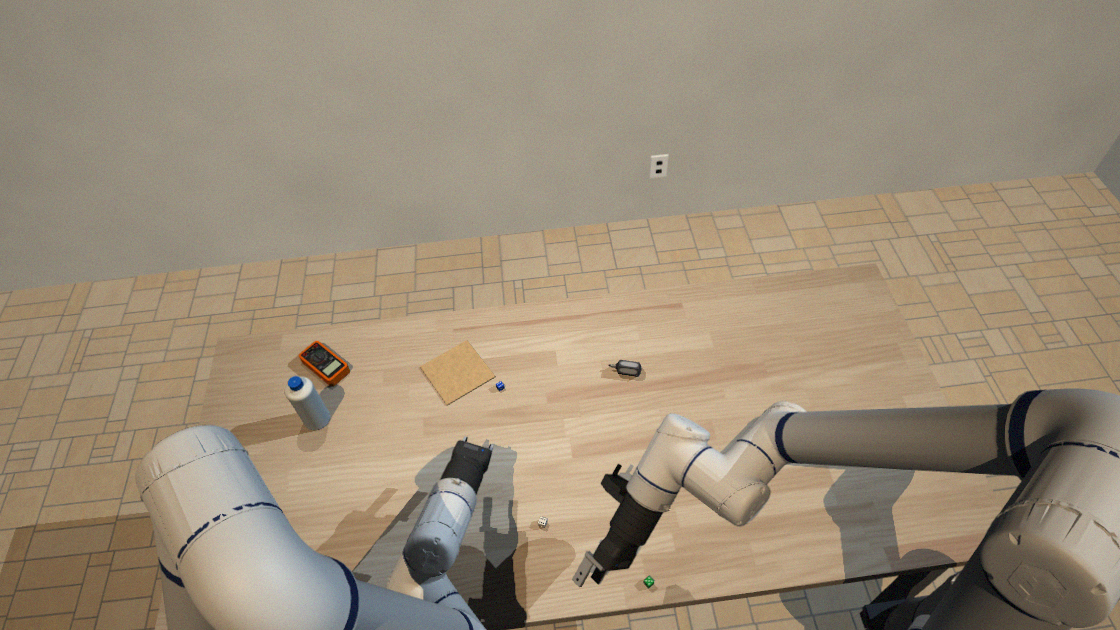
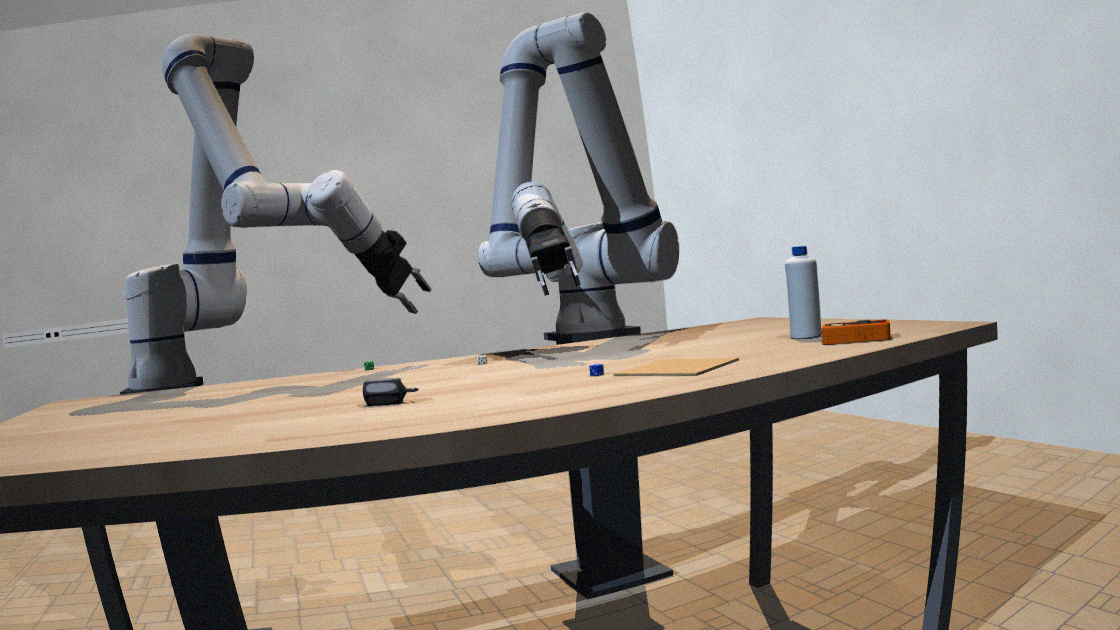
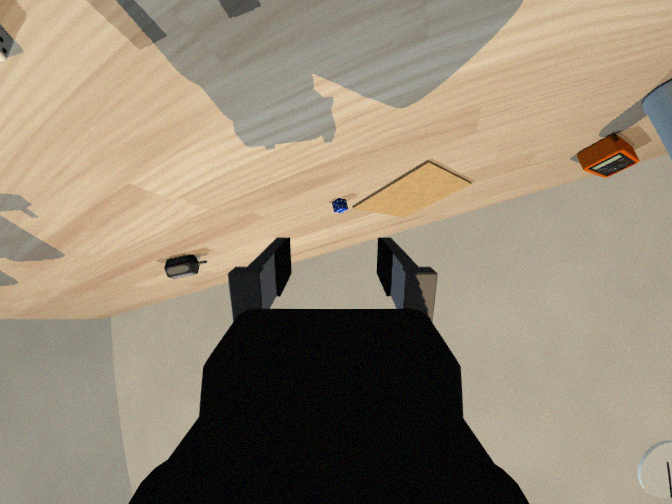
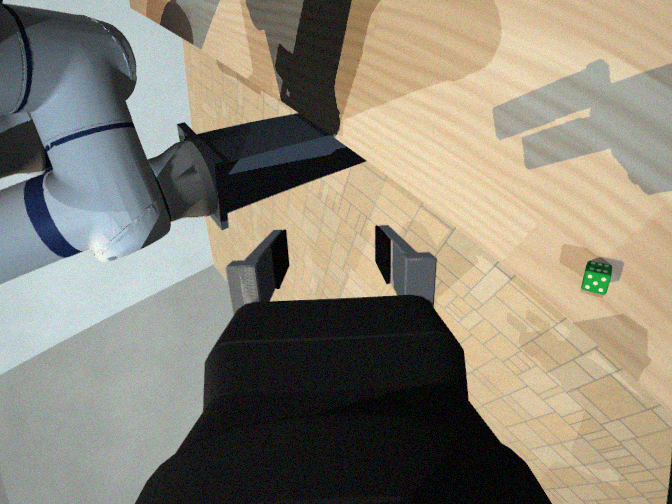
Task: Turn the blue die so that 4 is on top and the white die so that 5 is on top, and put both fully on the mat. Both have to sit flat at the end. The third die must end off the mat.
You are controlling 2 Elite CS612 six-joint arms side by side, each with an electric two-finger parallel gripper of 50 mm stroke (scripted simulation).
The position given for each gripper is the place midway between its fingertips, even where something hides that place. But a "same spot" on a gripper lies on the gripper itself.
Labels:
The left gripper shows in image 1 (478, 444), in image 2 (561, 285) and in image 3 (334, 255); in image 4 it is out of frame. The right gripper shows in image 1, in image 2 and in image 4 (331, 245); in image 3 it is out of frame. A tan mat shows in image 1, in image 2 and in image 3 (427, 183); in image 4 it is out of frame. The same spot on the right gripper: (image 2: 420, 280) is (image 1: 583, 565). The same spot on the tan mat: (image 1: 460, 370) is (image 2: 673, 366).

